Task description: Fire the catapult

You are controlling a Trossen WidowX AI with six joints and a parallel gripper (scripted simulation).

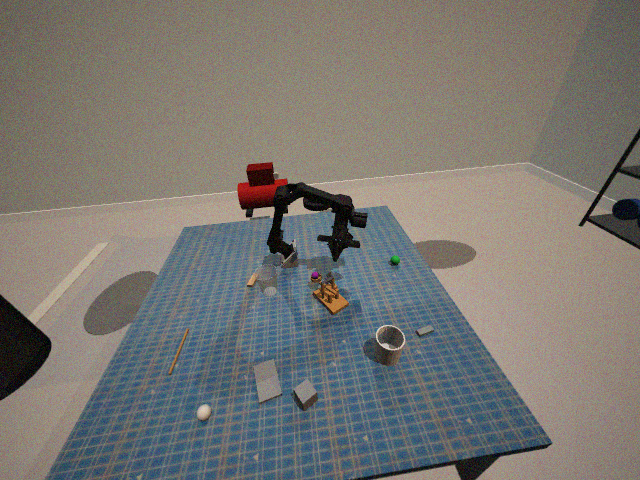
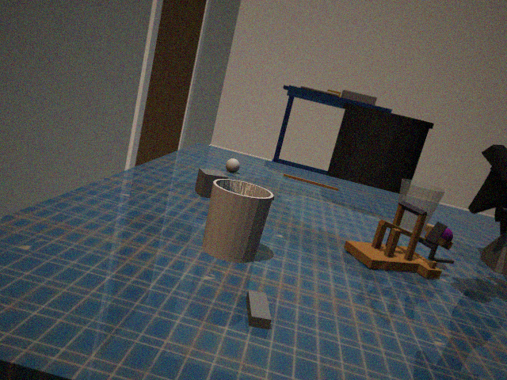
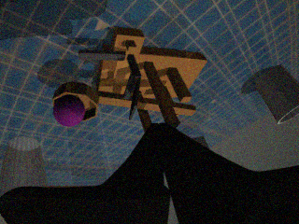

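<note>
The purple ball is 10 mm behind my gripper tip, 90 mm to the right of it and 70 mm below it. Also, from my gripper tip: clear glass (30 mm behind, 290 mm to the right, 100 mm below); green ball (60 mm behind, 310 mm to the left, 110 mm below); wooden catapult (50 mm ahead, 50 mm to the right, 80 mm below).
</note>
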